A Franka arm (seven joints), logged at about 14 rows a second.
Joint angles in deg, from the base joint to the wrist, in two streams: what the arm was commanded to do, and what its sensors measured. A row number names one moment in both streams.
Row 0, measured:
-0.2, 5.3, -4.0, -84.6, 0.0, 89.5, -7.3
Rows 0 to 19, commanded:
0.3, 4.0, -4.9, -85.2, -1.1, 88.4, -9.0
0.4, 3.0, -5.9, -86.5, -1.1, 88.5, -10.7
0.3, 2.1, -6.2, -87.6, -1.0, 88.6, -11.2
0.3, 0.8, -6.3, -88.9, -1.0, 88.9, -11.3
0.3, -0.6, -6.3, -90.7, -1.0, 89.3, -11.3
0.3, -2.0, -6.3, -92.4, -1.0, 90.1, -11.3
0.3, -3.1, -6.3, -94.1, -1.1, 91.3, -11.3
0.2, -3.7, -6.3, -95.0, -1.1, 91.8, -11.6
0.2, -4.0, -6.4, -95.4, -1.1, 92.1, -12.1
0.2, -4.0, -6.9, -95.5, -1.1, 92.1, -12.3
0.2, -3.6, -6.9, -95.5, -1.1, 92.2, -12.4
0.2, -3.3, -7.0, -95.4, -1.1, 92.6, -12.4
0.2, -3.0, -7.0, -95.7, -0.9, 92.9, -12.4
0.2, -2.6, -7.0, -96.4, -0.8, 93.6, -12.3
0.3, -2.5, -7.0, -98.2, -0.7, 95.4, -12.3
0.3, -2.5, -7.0, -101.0, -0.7, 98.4, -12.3
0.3, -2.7, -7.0, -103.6, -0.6, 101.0, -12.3
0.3, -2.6, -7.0, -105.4, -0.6, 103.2, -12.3
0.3, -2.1, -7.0, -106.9, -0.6, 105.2, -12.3
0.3, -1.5, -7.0, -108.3, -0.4, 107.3, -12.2
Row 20, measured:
-0.3, -1.2, -6.6, -104.7, 0.0, 103.3, -11.0
